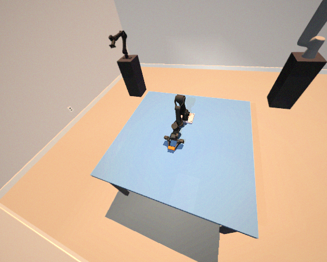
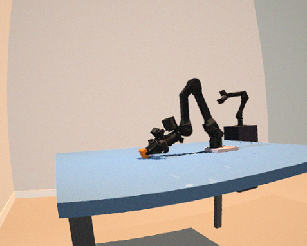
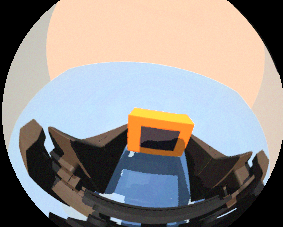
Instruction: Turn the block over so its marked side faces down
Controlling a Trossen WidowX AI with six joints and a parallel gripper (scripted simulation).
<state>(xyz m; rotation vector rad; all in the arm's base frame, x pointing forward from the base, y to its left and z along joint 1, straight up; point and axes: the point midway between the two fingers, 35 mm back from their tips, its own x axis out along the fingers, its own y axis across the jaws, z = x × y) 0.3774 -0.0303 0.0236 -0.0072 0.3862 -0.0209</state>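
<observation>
The orange block lies 1 cm behind my gripper tip.
</observation>
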